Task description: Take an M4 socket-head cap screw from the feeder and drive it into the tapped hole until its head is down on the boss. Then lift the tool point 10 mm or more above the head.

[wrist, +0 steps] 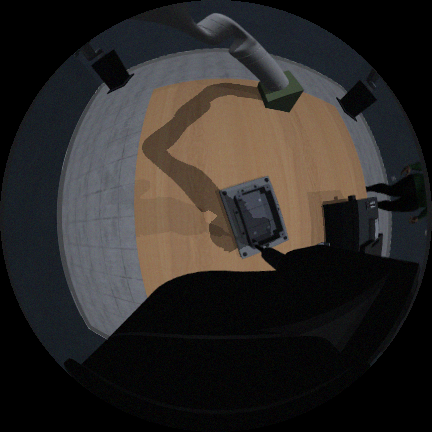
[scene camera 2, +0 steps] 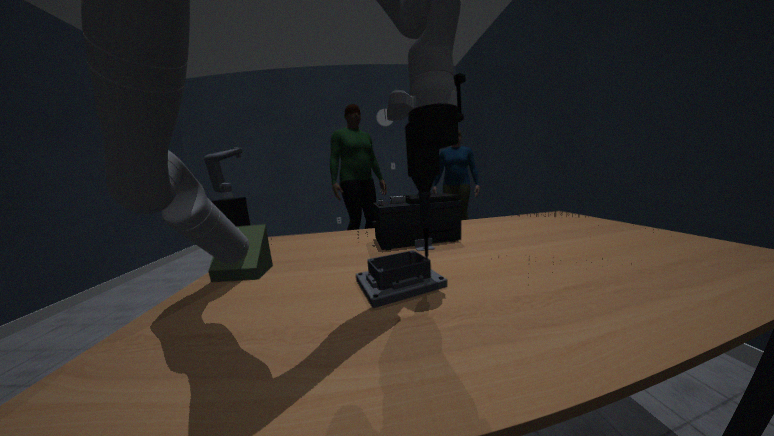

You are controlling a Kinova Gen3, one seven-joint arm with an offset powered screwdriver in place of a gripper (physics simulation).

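Note:
My screwdriver (scene camera 2: 426, 254) (wrist: 256, 245) points down, its thin bit tip at a corner of the dark open-topped housing (scene camera 2: 403, 276). The housing is on a grey base plate (scene camera 2: 403, 294) (wrist: 230, 206) with holes at its corners. The tip is at or just above the rim in scene camera 2; I cannot tell whether it touches. No screw can be made out at the tip, and the tapped hole beneath it cannot be made out. The black feeder (scene camera 2: 417, 223) (wrist: 341, 225) stands behind the housing in scene camera 2 and to its right in the wrist view.
A green block (scene camera 2: 259, 254) (wrist: 286, 100) stands at the left of the table (scene camera 2: 595, 303) (wrist: 190, 260), with a grey arm's base on it. A small light plate (scene camera 2: 424, 248) is at the feeder's front. Two people (scene camera 2: 353, 157) (scene camera 2: 457, 165) stand beyond the table.

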